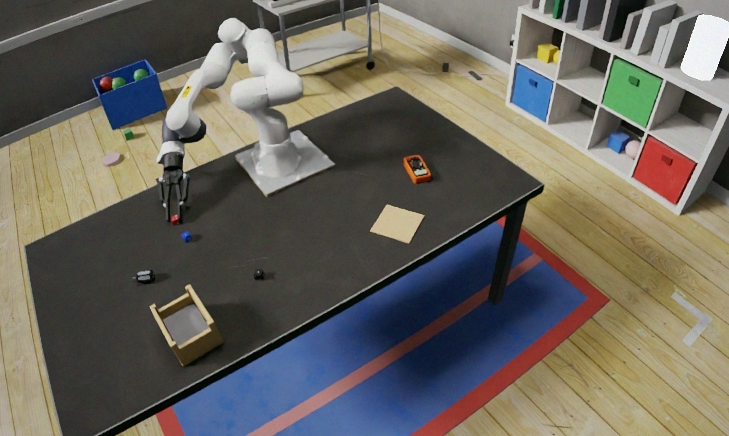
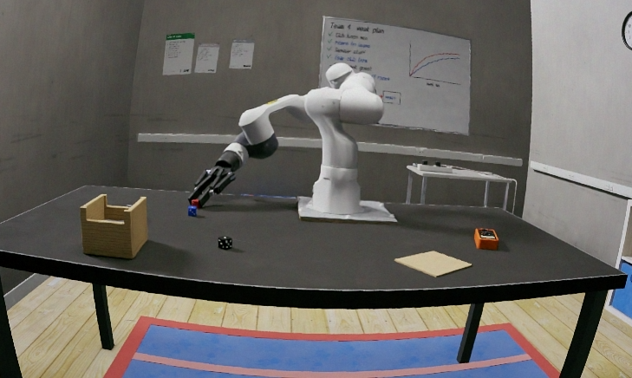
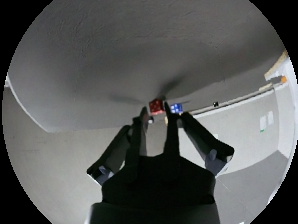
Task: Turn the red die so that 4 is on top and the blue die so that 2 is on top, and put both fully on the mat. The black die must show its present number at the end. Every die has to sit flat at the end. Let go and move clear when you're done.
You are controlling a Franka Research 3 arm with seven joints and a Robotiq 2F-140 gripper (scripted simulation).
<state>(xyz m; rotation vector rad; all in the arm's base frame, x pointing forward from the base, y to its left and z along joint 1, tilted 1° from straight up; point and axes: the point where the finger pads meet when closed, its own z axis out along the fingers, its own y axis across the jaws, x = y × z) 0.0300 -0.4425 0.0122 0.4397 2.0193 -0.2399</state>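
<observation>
Right now my hand is 20 mm short of the red die, 10 mm to the left of it and 20 mm above it. Also, from my hand: dark object (220 mm ahead, 190 mm to the right, 20 mm below); black die (430 mm ahead, 160 mm to the left, 20 mm below); blue die (130 mm ahead, 20 mm below).
</observation>
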